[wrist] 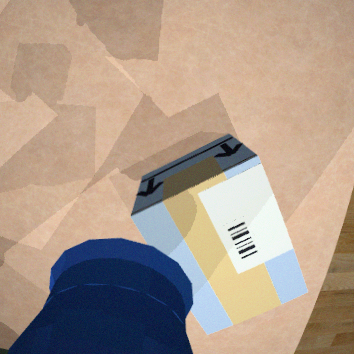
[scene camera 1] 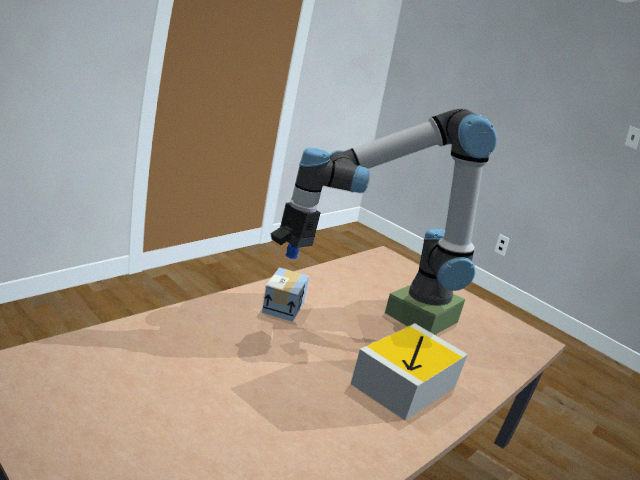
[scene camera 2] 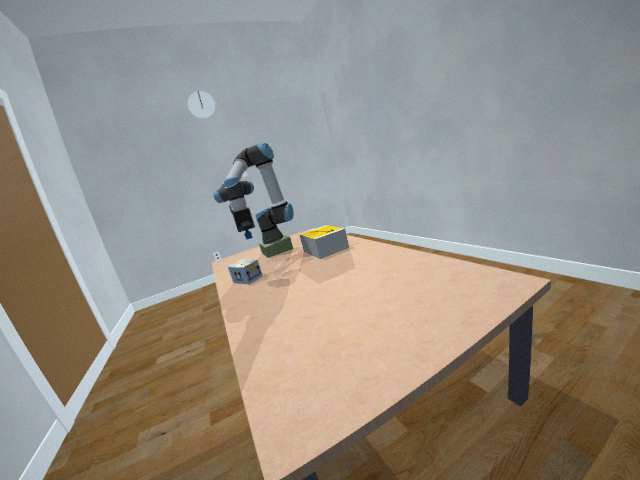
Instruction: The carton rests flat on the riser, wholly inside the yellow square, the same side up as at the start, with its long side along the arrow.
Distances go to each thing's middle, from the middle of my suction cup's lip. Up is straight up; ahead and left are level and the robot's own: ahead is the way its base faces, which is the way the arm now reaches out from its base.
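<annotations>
There's a grey riser (scene camera 2: 321,242) that sits 43 cm to the left of my suction cup, 10 cm behind it and 18 cm below it. And the carton (scene camera 1: 285,293), that's 7 cm to the right of my suction cup, 7 cm behind it and 19 cm below it.
</annotations>
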